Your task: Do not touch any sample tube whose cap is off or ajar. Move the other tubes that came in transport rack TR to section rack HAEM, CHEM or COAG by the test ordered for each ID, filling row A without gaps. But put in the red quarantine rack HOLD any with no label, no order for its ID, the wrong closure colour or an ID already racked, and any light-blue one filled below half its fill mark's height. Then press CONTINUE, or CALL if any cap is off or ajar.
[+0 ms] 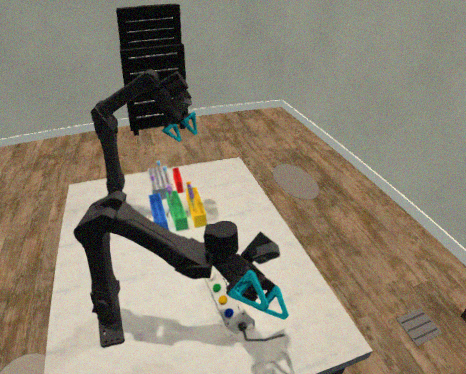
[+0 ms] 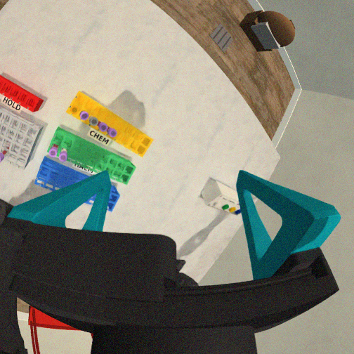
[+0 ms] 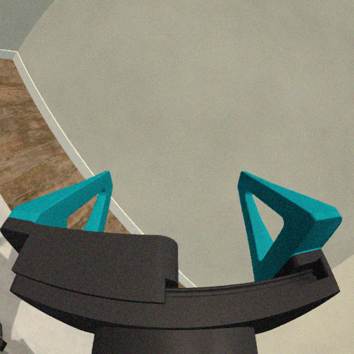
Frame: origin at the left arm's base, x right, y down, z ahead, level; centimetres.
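Seen in the pictures: left gripper, fingertip midpoint: (image 1: 188,137); right gripper, fingertip midpoint: (image 1: 277,313); right arm's base, origin of the base link: (image 1: 109,318).
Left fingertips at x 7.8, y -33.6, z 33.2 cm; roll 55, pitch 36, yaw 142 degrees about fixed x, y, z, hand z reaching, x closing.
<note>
A point is followed by its place in that frame.
My left gripper (image 1: 188,136) @[y -33.6, x 7.8, z 33.2 cm] (image 2: 173,177) is open and empty, high above the far part of the table. My right gripper (image 1: 274,311) @[y -29.9, x 84.8, z 43.1 cm] (image 3: 174,178) is open and empty, above the near right part. Grey transport rack TR (image 1: 161,192) @[y -3.8, x -3.0, z 20.3 cm] (image 2: 35,135) holds several tubes; their labels and fill levels are unreadable. Yellow CHEM rack (image 1: 199,219) @[y -3.6, x 18.8, z 34.5 cm] (image 2: 141,145) holds purple-capped tubes and a grey-topped one (image 2: 94,121). Green HAEM rack (image 1: 180,221) @[y -4.3, x 19.4, z 27.0 cm] (image 2: 120,165) holds two pink-purple-topped tubes. Blue rack (image 1: 159,212) @[y -5.4, x 13.7, z 19.2 cm] (image 2: 51,175) is partly hidden by a finger. Red HOLD rack (image 1: 178,181) @[y -0.8, x -15.3, z 28.4 cm] (image 2: 21,93) lies beyond.
A white button box (image 1: 241,321) @[y -6.0, x 69.3, z 39.8 cm] (image 2: 216,191) with green, yellow and blue buttons stands near the right gripper, a dark bent rod at its end. The table's right edge (image 1: 320,295) @[y 0.0, x 61.5, z 67.7 cm] runs beside it. A black shelf unit (image 1: 123,62) stands by the wall.
</note>
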